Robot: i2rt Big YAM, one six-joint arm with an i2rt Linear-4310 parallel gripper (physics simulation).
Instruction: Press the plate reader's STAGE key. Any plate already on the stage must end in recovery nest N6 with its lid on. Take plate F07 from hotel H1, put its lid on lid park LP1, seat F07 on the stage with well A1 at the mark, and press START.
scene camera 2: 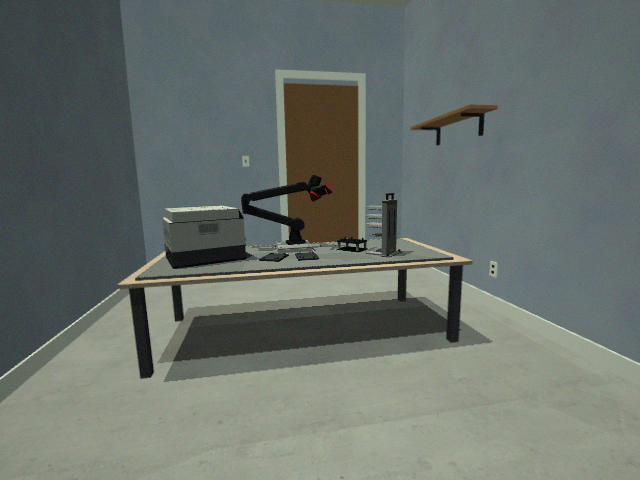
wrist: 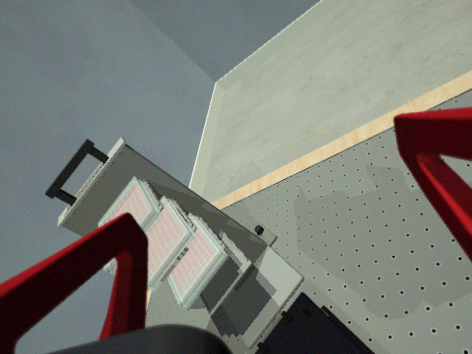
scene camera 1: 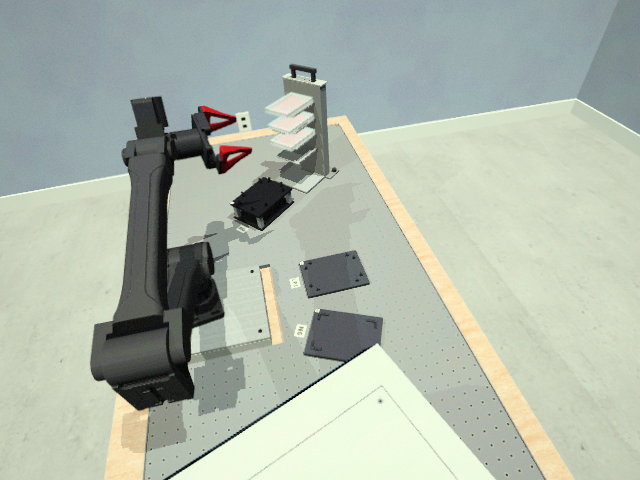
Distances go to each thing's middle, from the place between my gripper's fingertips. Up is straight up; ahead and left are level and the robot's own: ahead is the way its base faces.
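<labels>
I can see the white reader top (scene camera 1: 273,436), which is 12 cm behind my hand, 75 cm to the right of it and 9 cm below it. There is also the plate reader (scene camera 2: 184,236), well to the right of my hand, a good way behind it and a good way below it.
</labels>
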